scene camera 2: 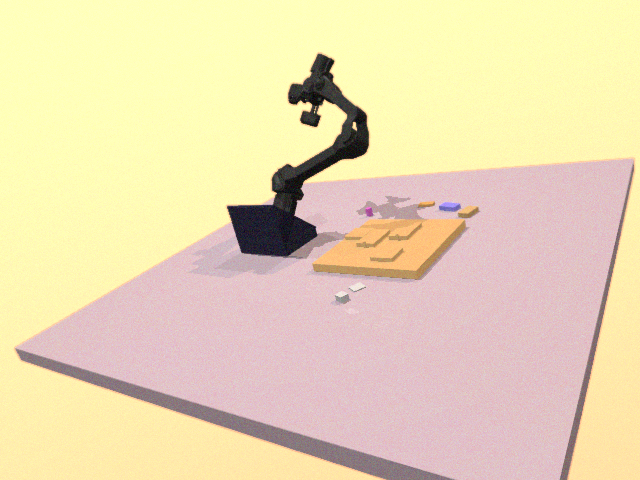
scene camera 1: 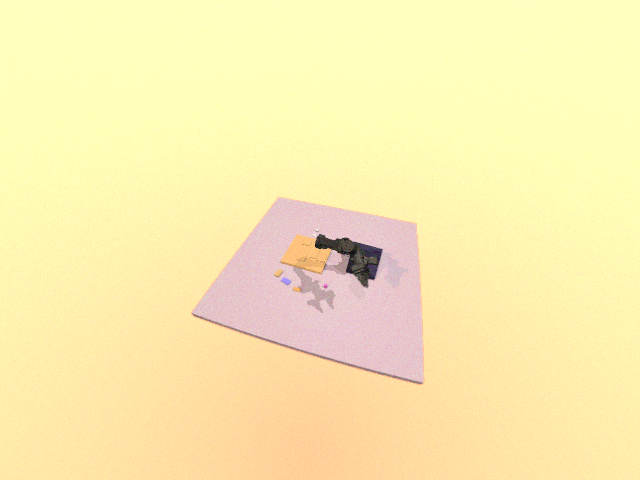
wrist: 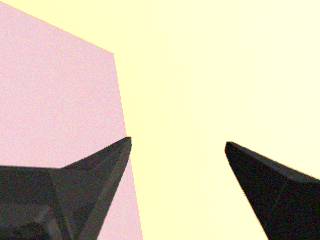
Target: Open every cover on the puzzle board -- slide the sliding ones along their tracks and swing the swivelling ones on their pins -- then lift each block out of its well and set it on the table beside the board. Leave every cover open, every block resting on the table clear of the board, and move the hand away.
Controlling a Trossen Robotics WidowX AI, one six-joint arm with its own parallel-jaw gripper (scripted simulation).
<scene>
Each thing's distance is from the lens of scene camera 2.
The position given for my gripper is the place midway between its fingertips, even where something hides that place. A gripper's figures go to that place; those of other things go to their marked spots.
my gripper (scene camera 2: pixel 320 106): 181 cm
orange puzzle board (scene camera 2: pixel 420 251): 121 cm
</scene>
